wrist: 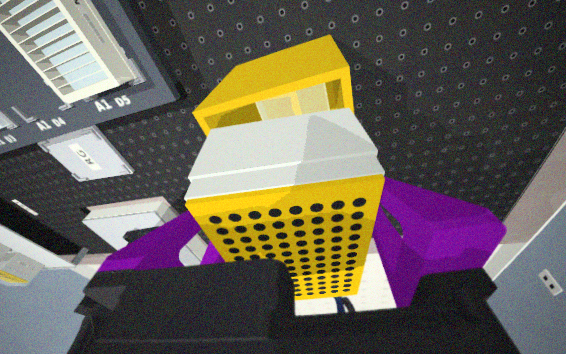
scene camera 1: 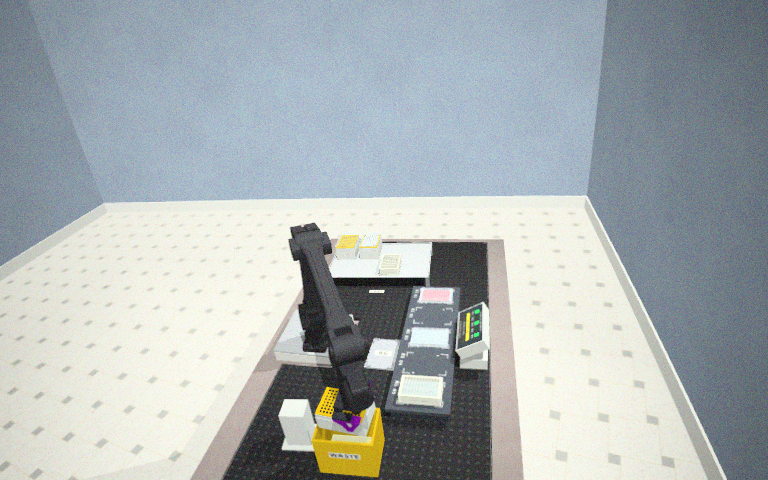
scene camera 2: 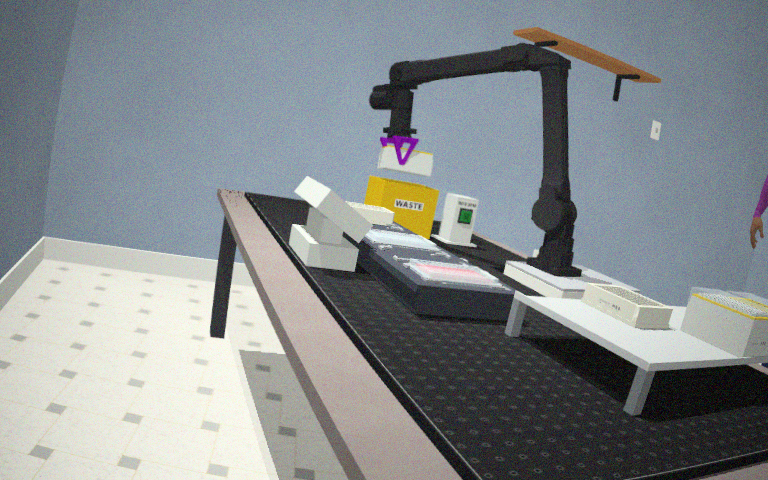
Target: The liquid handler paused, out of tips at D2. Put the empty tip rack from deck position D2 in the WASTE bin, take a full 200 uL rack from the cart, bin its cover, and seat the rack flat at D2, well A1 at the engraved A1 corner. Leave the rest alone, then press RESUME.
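Places are measured from the arm's base along level axes (x right, y ahead, z up), in metres.
Pixels of known places: gripper, fingertip midpoint: (wrist: 289, 184) (scene camera 1: 355, 415) (scene camera 2: 396, 164); arm's base, origin of the base link: (scene camera 1: 317, 340) (scene camera 2: 553, 270).
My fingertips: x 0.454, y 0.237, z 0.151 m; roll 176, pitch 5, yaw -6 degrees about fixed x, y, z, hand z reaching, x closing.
For each thing: its top centre in the pictures, then the offset to it from my fingertips. "spot": a spot on its surface instead.
- empty tip rack, middle of its top: (wrist: 291, 272) (scene camera 1: 343, 401) (scene camera 2: 407, 148) dz +0.048, dx -0.003, dy -0.024 m
- yellow WASTE bin, middle of its top: (wrist: 293, 174) (scene camera 2: 404, 183) (scene camera 1: 346, 424) dz -0.046, dx -0.009, dy -0.030 m
- cart, middle of its top: (scene camera 2: 675, 325) (scene camera 1: 380, 258) dz -0.115, dx -0.967, dy -0.063 m
- yellow-topped rack, middle of its top: (scene camera 1: 347, 239) dz -0.051, dx -1.038, dy -0.223 m
- green RESUME button, surface spot: (scene camera 2: 465, 216) spot: dz -0.101, dx -0.099, dy -0.190 m
- white button box, middle of its top: (scene camera 2: 463, 196) (scene camera 1: 293, 407) dz -0.051, dx -0.060, dy -0.193 m
- pink plate, middle of its top: (scene camera 2: 455, 269) (scene camera 1: 435, 293) dz -0.119, dx -0.694, dy +0.189 m
- pale plate, middle of its top: (scene camera 2: 400, 236) (scene camera 1: 429, 335) dz -0.119, dx -0.447, dy +0.170 m
- cream rack, middle of its top: (wrist: 40, 31) (scene camera 2: 364, 206) (scene camera 1: 420, 386) dz -0.102, dx -0.199, dy +0.152 m
- cream box, middle of its top: (scene camera 2: 629, 295) (scene camera 1: 390, 261) dz -0.090, dx -0.898, dy -0.011 m
- tilted screen, surface spot: (scene camera 1: 472, 329) spot: dz -0.062, dx -0.410, dy +0.315 m
My gripper (scene camera 1: 348, 421) (scene camera 2: 400, 153) (wrist: 289, 184), with purple fingers, is shut on the empty tip rack (scene camera 1: 328, 401) (scene camera 2: 420, 163) (wrist: 285, 150), white with a yellow top and dark holes. The rack hangs above the yellow WASTE bin (scene camera 1: 351, 464) (scene camera 2: 380, 192) (wrist: 290, 65). Pale pieces lie inside the bin; the rack hides part of its opening. On the deck, position D2 (scene camera 1: 433, 315) holds no rack. On the cart (scene camera 1: 416, 261) (scene camera 2: 640, 350) stand a yellow-topped rack (scene camera 1: 347, 243) and a yellow-edged rack with white tips (scene camera 1: 370, 243) (scene camera 2: 719, 322). The green RESUME button (scene camera 2: 465, 216) faces scene camera 2.
The white button box (scene camera 1: 296, 421) (scene camera 2: 453, 226) stands beside the bin. D1 holds a pink plate (scene camera 1: 436, 294), D3 a pale plate (scene camera 1: 430, 337), D5 a cream rack (scene camera 1: 420, 390) (wrist: 75, 50). Another cream box (scene camera 1: 390, 264) (scene camera 2: 617, 305) sits on the cart. A tilted screen (scene camera 1: 472, 329) stands beside the deck.
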